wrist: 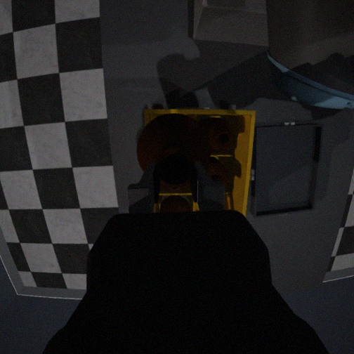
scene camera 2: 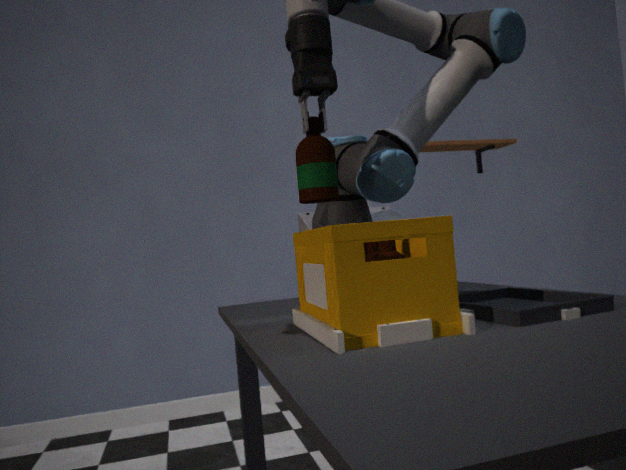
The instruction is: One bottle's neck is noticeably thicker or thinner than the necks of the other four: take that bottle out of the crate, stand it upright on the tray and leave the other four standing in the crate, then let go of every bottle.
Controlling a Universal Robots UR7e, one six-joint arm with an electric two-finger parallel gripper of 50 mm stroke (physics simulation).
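Places are measured from the arm's base along level axes (x ahead, y left, z up), in metres.
Where they show: gripper, fingertip midpoint: [scene camera 2: 315, 131].
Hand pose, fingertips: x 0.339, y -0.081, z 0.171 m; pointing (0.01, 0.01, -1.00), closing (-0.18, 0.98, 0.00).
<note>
After its pixels a point has its place.
My gripper [scene camera 2: 314, 123] @(x 0.339, y -0.081, z 0.171 m) [wrist: 174, 174] is shut on the neck of a brown bottle with a green band. This held bottle [scene camera 2: 317, 174] @(x 0.363, y -0.087, z 0.089 m) [wrist: 167, 137] hangs upright above the yellow crate [scene camera 2: 394, 293] @(x 0.543, y -0.010, z -0.115 m) [wrist: 251, 150], clear of its rim. In the wrist view other brown bottles stand in the crate: one bottle [wrist: 221, 137] at the back right, one bottle [wrist: 216, 169] in front of it, and part of another bottle [wrist: 176, 204] below the fingers. It is too dark to compare their necks. The black tray [scene camera 2: 556, 309] @(x 0.507, y 0.250, z -0.168 m) [wrist: 318, 170] lies to the right of the crate with no bottle in it.
Pale stop blocks [scene camera 2: 404, 332] @(x 0.554, y -0.003, z -0.169 m) stand around the crate's foot on the dark table [scene camera 2: 455, 384] @(x 0.764, y -0.009, z -0.185 m) [wrist: 285, 250]. The arm's base [scene camera 2: 343, 211] @(x 0.079, y -0.005, z 0.037 m) stands behind the crate. A wooden wall shelf [scene camera 2: 470, 145] is at the back right.
</note>
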